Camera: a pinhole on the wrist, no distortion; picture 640 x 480 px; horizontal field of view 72.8 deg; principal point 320.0 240.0 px. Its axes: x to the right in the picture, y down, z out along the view. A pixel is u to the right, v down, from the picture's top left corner.
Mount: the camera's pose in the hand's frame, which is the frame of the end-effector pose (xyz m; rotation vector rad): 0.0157 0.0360 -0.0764 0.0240 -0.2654 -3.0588
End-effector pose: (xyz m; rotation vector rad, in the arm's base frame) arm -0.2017 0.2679 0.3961 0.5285 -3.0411 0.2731
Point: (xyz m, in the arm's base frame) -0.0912 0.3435 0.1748
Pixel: 557 247
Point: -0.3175 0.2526 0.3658
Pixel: outside the picture
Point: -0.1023 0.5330 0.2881
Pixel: outside the picture
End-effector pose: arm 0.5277 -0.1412 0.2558 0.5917 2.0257 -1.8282
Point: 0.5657 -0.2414 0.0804
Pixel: 226 63
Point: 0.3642 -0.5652 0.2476
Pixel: 236 463
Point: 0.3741 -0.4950 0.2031
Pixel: 201 432
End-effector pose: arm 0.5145 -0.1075 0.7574 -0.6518 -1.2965 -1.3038
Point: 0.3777 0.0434 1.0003
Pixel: 44 417
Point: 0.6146 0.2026 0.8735
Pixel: 335 125
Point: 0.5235 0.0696 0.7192
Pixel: 524 296
